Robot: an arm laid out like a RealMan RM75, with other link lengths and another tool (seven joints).
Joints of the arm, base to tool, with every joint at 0 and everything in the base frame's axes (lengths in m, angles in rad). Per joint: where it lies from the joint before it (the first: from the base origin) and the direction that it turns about. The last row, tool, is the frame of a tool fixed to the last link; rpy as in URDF.
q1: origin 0 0 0.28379 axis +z
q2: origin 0 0 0 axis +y
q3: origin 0 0 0.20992 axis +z
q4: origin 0 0 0 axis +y
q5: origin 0 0 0.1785 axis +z
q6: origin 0 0 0 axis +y
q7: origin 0 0 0.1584 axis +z
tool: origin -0.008 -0.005 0.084 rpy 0 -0.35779 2.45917
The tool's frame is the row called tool.
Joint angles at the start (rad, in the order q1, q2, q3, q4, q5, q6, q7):
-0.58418 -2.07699 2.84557 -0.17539 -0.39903 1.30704 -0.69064
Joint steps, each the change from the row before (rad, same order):
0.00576 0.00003 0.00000 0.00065 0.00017 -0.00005 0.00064
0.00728 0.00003 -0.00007 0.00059 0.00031 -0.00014 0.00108
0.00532 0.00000 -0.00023 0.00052 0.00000 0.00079 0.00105
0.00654 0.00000 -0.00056 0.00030 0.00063 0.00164 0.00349
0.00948 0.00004 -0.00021 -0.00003 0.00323 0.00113 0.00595
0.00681 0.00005 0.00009 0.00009 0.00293 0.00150 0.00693
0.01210 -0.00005 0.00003 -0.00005 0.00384 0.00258 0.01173
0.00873 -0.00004 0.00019 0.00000 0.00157 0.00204 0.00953
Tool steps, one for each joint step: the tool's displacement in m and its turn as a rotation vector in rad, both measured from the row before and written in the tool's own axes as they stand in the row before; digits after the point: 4 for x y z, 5 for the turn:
0.0012 0.0007 -0.0017 -0.00417 0.00006 -0.00286
0.0015 0.0010 -0.0022 -0.00541 0.00014 -0.00319
0.0010 0.0005 -0.0015 -0.00310 -0.00045 -0.00257
0.0012 0.0005 -0.0019 -0.00261 -0.00032 -0.00107
0.0024 0.0011 -0.0031 -0.00410 0.00256 0.00063
0.0018 0.0005 -0.0022 -0.00103 0.00248 0.00280
0.0030 0.0010 -0.0039 -0.00259 0.00307 0.00417
0.0019 0.0007 -0.0027 -0.00156 0.00120 0.00375

